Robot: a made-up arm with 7 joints. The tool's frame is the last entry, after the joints.
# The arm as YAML. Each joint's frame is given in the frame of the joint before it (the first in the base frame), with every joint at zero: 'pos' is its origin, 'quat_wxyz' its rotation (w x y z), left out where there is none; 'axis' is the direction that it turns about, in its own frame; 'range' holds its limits. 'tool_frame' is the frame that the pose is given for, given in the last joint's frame.
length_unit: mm
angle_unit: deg
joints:
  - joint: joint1
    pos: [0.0, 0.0, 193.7]
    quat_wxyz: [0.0, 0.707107, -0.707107, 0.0]
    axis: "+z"
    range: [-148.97, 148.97]
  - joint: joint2
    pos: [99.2, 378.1, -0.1]
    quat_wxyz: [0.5, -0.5, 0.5, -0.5]
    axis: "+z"
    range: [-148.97, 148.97]
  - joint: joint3
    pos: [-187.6, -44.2, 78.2]
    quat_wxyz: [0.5, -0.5, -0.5, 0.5]
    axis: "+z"
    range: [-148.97, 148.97]
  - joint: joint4
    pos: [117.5, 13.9, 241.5]
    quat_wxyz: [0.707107, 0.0, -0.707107, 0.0]
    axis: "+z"
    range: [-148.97, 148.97]
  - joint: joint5
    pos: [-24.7, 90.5, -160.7]
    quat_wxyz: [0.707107, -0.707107, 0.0, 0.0]
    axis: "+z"
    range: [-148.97, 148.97]
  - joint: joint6
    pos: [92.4, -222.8, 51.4]
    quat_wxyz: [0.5, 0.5, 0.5, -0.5]
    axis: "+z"
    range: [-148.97, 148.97]
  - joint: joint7
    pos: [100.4, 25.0, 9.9]
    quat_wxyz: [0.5, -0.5, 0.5, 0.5]
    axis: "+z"
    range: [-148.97, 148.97]
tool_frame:
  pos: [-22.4, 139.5, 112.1]
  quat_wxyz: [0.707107, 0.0, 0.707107, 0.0]
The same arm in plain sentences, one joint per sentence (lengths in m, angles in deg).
The arm has seven revolute joints in a row. What follows holds with every joint at zero, and every direction is one of the base frame's.
The first joint lies 0.1937 m along +z from the base frame's origin and turns about -z, from -148.97 to 148.97 deg.
The second joint lies 0.3781 m along -x and 0.0992 m along -y and 0.0001 m along +z from the first joint and turns about -y, from -148.97 to 148.97 deg.
The third joint lies 0.1876 m along -x and 0.0782 m along -y and 0.0442 m along -z from the second joint and turns about -x, from -148.97 to 148.97 deg.
The fourth joint lies 0.2415 m along -x and 0.0139 m along +y and 0.1175 m along +z from the third joint and turns about -z, from -148.97 to 148.97 deg.
The fifth joint lies 0.0247 m along +x and 0.0905 m along +y and 0.1607 m along +z from the fourth joint and turns about +y, from -148.97 to 148.97 deg.
The sixth joint lies 0.0924 m along -x and 0.0514 m along +y and 0.2228 m along -z from the fifth joint and turns about -z, from -148.97 to 148.97 deg.
The seventh joint lies 0.025 m along -x and 0.1004 m along -y and 0.0099 m along -z from the sixth joint and turns about -x, from -148.97 to 148.97 deg.
The tool frame, which is the frame that the pose is given for, lies 0.1121 m along -x and 0.1395 m along +y and 0.0224 m along -z from the seventh joint; its axes are parallel to the base frame's.

